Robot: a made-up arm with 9 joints.
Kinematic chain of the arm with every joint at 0, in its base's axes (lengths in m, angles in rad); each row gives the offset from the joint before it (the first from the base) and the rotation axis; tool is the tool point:
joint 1: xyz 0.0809 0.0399 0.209 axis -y
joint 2: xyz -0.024 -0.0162 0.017 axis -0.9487 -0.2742 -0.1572
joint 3: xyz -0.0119 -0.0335 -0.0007 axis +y
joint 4: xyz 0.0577 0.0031 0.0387 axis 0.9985 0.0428 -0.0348
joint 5: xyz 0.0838 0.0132 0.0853 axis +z
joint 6: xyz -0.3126 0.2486 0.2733 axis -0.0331 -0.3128 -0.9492
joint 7: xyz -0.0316 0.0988 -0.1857 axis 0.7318 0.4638 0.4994
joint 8: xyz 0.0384 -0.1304 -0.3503 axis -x
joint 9: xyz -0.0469 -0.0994 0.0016 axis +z
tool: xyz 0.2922 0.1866 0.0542
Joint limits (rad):
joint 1: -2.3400..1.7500
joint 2: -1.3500..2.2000
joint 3: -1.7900..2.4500
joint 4: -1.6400..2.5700
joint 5: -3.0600..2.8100
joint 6: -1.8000..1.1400
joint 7: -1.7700..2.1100
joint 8: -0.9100..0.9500
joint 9: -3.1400..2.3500
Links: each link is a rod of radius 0.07 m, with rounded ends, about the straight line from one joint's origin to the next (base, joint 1, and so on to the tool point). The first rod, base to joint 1, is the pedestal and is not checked.
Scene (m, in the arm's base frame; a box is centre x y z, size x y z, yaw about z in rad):
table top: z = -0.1
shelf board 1: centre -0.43 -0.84 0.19 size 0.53 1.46 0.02 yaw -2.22
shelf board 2: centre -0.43 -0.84 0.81 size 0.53 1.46 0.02 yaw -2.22
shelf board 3: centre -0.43 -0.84 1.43 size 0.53 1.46 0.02 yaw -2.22
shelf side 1: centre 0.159 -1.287 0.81 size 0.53 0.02 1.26 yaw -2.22
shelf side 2: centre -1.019 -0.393 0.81 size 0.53 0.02 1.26 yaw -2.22
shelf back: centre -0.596 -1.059 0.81 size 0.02 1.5 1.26 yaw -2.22
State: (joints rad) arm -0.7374 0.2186 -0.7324 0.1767 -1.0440 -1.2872 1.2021 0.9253 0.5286
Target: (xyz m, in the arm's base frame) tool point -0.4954 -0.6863 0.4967
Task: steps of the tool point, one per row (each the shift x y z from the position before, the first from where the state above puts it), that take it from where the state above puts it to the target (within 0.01 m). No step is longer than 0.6 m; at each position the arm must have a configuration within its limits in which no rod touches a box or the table.
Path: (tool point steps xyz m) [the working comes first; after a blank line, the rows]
Joints at the target: -0.1230 -0.7174 -0.6763 1.4584 -1.0857 -1.4463 1.8143 0.8520 0.5890
Straight joint move there: touches shelf board 2.

1: -0.0652 -0.3832 0.4379
2: -0.0160 -0.5507 -0.0115
3: 0.1043 -0.3123 -0.3511
4: -0.1087 -0.0930 0.0074
5: -0.0819 -0.0972 0.0023
6: -0.0368 -0.1095 -0.0097

